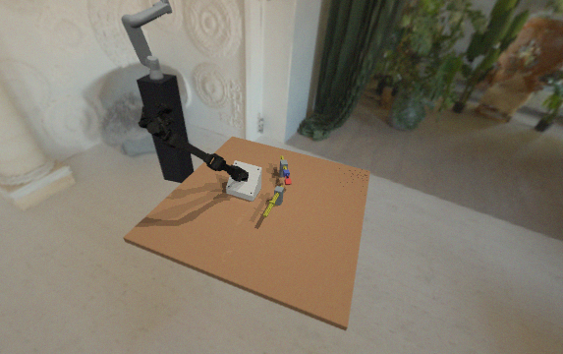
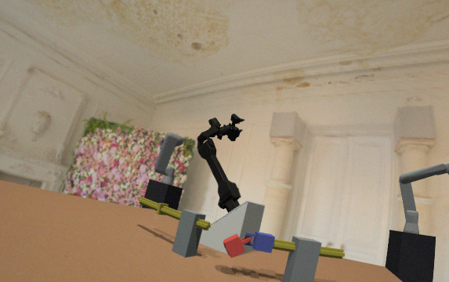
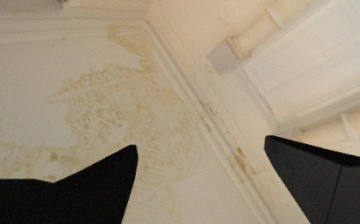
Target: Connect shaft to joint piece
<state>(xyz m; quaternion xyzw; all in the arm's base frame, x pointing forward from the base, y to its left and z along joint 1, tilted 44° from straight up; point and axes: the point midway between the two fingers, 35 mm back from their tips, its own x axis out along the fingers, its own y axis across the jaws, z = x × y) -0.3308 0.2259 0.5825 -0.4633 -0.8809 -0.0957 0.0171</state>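
Right now my gripper tip is 710 mm short of the red joint piece, 610 mm above it and 330 mm to the right of it.
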